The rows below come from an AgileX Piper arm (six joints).
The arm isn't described. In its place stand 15 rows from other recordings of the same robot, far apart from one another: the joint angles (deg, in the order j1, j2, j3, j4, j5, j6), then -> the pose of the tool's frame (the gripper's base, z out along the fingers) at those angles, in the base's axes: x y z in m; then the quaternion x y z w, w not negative.
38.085, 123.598, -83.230, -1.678, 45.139, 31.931 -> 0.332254 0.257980 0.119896 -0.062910 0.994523 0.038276 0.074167
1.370, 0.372, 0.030, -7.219, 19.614, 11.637 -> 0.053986 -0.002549 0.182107 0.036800 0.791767 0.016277 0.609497
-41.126, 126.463, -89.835, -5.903, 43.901, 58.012 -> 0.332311 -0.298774 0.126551 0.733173 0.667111 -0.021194 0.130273
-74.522, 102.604, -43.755, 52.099, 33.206, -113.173 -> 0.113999 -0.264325 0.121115 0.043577 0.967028 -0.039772 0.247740
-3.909, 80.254, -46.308, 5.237, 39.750, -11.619 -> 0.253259 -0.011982 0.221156 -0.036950 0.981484 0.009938 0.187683
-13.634, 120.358, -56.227, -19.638, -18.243, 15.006 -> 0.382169 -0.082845 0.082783 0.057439 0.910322 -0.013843 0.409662
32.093, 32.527, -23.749, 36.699, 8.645, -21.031 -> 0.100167 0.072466 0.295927 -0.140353 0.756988 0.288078 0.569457
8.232, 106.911, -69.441, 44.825, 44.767, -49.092 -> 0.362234 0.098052 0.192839 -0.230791 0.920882 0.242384 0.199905
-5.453, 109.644, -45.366, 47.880, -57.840, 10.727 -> 0.340451 -0.089902 0.156399 0.482628 0.592329 -0.065688 0.641796
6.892, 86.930, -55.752, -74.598, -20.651, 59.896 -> 0.332179 0.071317 0.286236 -0.241455 0.778527 0.108183 0.569114
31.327, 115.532, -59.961, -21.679, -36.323, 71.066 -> 0.346747 0.234360 0.156625 0.086702 0.793018 0.466709 0.381823
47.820, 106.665, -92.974, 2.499, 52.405, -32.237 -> 0.275093 0.308280 0.286693 -0.616111 0.746837 0.053687 0.244458
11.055, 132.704, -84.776, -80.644, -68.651, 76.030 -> 0.427686 0.168769 0.137165 -0.318312 0.683541 0.532554 0.384493
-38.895, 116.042, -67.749, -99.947, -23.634, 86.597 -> 0.343694 -0.231108 0.142061 0.123796 0.907746 0.009748 0.400720
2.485, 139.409, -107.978, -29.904, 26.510, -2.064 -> 0.531515 0.002798 0.117699 -0.218533 0.908110 -0.181431 0.307673
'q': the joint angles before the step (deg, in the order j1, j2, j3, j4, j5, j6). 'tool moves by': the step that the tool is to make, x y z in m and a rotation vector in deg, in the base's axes. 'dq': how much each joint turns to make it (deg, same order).
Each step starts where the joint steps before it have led.
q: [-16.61, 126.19, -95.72, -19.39, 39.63, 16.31]
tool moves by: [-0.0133, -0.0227, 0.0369, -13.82, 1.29, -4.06]
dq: [-0.64, -3.55, -0.30, -18.86, 5.05, 10.43]
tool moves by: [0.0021, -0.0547, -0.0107, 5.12, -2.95, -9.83]
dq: [-6.62, 6.29, -9.57, 7.03, 2.49, -0.66]
